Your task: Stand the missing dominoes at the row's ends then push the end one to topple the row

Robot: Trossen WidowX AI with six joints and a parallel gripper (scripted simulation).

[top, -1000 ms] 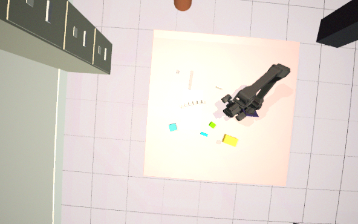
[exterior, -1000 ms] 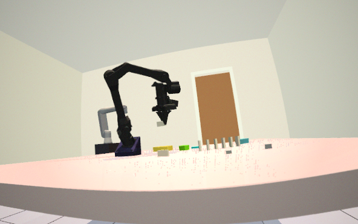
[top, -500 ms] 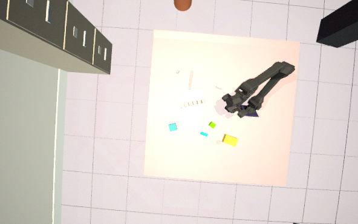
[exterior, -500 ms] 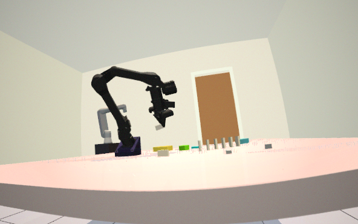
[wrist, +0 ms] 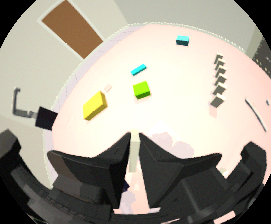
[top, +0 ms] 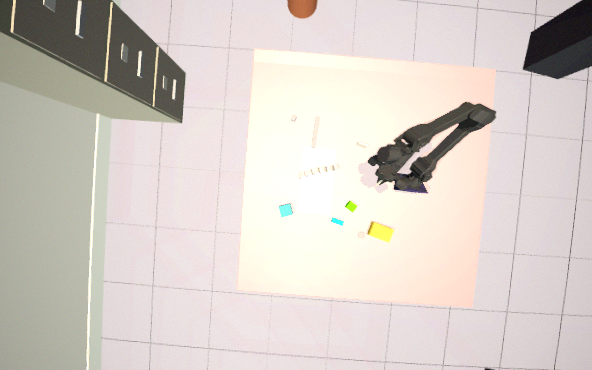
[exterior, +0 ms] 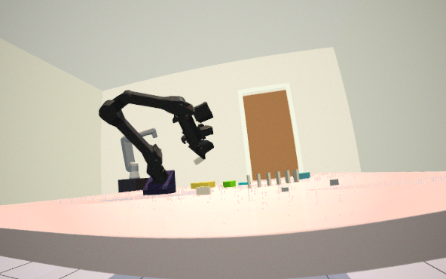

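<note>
Right now my gripper tip is 60 mm short of the green block, 140 mm to the right of it and 120 mm above it. Round my gripper tip: small cyan block: 110 mm ahead, 230 mm to the left, 130 mm below; then thin strip: 330 mm ahead, 200 mm to the right, 130 mm below; then yellow block: 130 mm behind, 230 mm to the left, 120 mm below.
</note>
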